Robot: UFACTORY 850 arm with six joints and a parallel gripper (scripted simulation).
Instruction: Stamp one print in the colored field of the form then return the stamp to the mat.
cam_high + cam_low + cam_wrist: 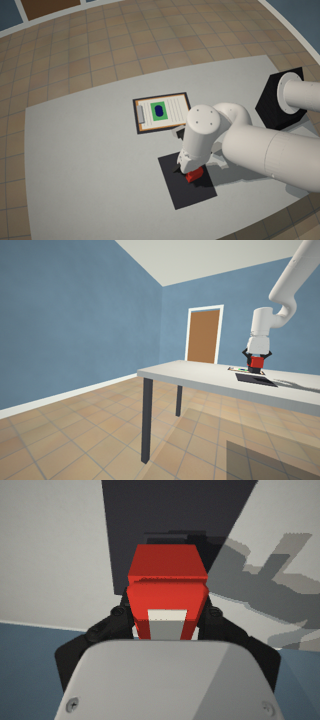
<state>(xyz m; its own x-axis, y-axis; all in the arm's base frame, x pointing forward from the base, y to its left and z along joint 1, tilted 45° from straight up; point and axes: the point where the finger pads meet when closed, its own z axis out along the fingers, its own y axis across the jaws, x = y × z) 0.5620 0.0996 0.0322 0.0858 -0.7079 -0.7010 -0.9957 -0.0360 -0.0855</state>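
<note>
Right now the mat is 11 cm below my hand. Round my hand: dark stamp base (5 cm below); then form (32 cm to the right, 10 cm below, 2 cm behind); then red stamp (2 cm below).
</note>
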